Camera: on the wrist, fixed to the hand. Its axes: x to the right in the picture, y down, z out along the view.
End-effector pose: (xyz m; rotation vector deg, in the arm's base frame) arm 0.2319 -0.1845 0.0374 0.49 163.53 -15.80
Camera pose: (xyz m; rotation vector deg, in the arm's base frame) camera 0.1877 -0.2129 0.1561 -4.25 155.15 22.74
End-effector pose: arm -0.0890 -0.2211 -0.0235 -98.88 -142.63 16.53
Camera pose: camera -0.1178 -0.2165 0.1030 92.93 134.31 10.39
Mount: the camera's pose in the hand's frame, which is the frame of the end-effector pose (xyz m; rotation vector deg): 0.0111 -0.0515 -0.1186 -27.39 -7.81 1.10
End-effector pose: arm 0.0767 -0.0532 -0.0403 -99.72 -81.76 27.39
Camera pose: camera 0.1335 -0.0828 0.0726 -121.99 -98.85 16.14
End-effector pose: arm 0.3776 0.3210 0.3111 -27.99 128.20 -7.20
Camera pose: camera 0.2977 0.2609 0.3939 -40.39 122.12 25.78
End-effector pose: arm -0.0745 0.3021 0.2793 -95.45 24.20 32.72
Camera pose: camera -0.0203 0.1946 0.3277 -118.13 12.02 48.24
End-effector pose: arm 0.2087 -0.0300 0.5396 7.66 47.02 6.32
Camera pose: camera 0.1315 -0.0701 0.4433 -17.12 36.56 17.67
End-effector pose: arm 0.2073 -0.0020 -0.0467 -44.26 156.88 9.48
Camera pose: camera 0.1963 -0.0734 0.0611 -46.56 148.97 49.64
